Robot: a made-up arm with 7 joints.
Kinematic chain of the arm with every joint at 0, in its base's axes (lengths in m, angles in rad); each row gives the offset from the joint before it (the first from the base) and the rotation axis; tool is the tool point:
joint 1: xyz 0 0 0 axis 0 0.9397 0.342
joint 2: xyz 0 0 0 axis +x
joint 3: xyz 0 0 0 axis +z
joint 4: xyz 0.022 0 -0.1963 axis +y
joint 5: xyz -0.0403 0 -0.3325 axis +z
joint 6: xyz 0 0 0 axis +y
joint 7: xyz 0 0 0 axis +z
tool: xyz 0 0 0
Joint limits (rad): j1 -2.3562..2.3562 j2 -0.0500..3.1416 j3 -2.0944..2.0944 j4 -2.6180..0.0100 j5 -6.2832..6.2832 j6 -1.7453..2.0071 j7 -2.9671..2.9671
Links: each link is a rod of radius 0.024 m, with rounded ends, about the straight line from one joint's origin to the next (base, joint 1, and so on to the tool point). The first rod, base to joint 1, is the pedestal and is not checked.
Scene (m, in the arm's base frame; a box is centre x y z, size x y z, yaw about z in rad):
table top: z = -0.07
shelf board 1: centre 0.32 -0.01 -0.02 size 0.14 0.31 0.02 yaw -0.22
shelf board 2: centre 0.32 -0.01 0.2 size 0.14 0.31 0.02 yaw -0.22
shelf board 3: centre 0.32 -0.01 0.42 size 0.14 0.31 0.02 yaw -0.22
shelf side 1: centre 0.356 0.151 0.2 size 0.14 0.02 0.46 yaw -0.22
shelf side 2: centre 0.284 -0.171 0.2 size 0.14 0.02 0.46 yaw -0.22
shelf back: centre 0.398 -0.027 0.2 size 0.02 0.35 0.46 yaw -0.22
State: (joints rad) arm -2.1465 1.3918 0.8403 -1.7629 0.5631 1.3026 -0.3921
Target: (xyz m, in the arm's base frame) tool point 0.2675 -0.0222 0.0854
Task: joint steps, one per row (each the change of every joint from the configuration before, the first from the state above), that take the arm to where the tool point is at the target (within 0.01 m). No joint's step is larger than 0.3 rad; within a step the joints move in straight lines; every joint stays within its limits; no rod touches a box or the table.
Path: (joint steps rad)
1: 0.2591 0.1032 -0.0521 -0.1425 0.0674 0.1006 -0.0355
2: 0.2591 0.1032 -0.0521 -0.1425 0.0675 0.1006 -0.0355
3: 0.2591 0.1032 -0.0521 -0.1425 0.0674 0.1006 -0.0355
4: 0.2591 0.1033 -0.0520 -0.1426 0.0674 0.1006 -0.0354
5: 0.2591 0.1032 -0.0521 -0.1425 0.0675 0.1006 -0.0355
6: 0.2591 0.1032 -0.0521 -0.1425 0.0674 0.1006 -0.0355
7: -0.0752 0.0165 -0.2754 0.0602 -0.1012 -0.1509 0.0532
8: -0.0753 0.0165 -0.2755 0.0603 -0.1011 -0.1509 0.0532
9: -0.0753 0.0166 -0.2754 0.0602 -0.1012 -0.1509 0.0533
10: -0.0753 0.0165 -0.2754 0.0602 -0.1011 -0.1509 0.0532

